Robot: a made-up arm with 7 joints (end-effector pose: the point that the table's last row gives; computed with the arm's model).
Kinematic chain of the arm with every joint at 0, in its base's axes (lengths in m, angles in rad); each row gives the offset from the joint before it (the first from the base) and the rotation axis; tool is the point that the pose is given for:
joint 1: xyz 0 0 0.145 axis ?
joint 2: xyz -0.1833 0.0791 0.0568 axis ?
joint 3: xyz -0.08 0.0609 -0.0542 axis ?
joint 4: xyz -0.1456 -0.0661 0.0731 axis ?
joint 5: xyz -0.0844 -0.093 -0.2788 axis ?
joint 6: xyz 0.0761 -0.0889 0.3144 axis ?
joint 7: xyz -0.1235 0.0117 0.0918 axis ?
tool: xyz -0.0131 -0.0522 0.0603
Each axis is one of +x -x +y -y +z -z.
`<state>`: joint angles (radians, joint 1 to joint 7).
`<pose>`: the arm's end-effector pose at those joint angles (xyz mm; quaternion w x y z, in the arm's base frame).
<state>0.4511 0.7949 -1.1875 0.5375 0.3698 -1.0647 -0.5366</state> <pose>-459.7 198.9 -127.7 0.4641 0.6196 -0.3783 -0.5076</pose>
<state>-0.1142 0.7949 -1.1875 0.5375 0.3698 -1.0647 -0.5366</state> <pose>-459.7 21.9 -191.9 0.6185 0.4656 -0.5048 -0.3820</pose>
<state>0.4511 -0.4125 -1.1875 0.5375 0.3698 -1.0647 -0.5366</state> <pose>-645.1 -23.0 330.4 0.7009 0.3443 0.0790 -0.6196</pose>
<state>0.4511 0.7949 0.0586 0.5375 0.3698 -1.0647 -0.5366</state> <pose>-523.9 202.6 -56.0 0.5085 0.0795 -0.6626 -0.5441</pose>
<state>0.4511 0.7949 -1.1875 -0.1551 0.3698 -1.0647 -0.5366</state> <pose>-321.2 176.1 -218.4 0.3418 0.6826 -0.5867 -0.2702</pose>
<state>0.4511 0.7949 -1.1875 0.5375 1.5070 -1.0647 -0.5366</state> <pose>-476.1 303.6 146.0 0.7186 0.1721 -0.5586 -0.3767</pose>
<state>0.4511 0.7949 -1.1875 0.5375 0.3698 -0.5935 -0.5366</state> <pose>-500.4 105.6 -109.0 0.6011 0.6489 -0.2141 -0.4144</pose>
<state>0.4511 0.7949 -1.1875 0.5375 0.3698 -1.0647 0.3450</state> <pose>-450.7 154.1 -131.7 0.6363 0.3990 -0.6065 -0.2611</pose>
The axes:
joint 1: +x
joint 2: -y
joint 3: -x
joint 4: -z
joint 5: -x
joint 6: +y
joint 7: +z

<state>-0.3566 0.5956 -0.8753 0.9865 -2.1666 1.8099 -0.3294</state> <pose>-142.4 -5.7 -700.6 0.4265 0.6289 0.0192 0.6498</pose>
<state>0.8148 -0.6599 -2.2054 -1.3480 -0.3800 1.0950 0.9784</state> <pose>-188.9 173.6 26.8 0.0116 -0.5440 0.6863 -0.4826</pose>
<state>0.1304 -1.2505 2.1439 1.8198 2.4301 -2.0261 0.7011</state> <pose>-145.3 -89.6 308.2 0.4460 0.6452 -0.4729 -0.4015</pose>
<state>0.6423 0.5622 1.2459 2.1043 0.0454 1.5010 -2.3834</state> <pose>-587.6 293.3 344.6 0.4778 -0.2742 -0.5579 0.6207</pose>
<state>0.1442 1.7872 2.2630 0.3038 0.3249 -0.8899 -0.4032</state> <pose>-43.5 345.2 -207.1 0.1020 0.7539 0.4150 0.4990</pose>
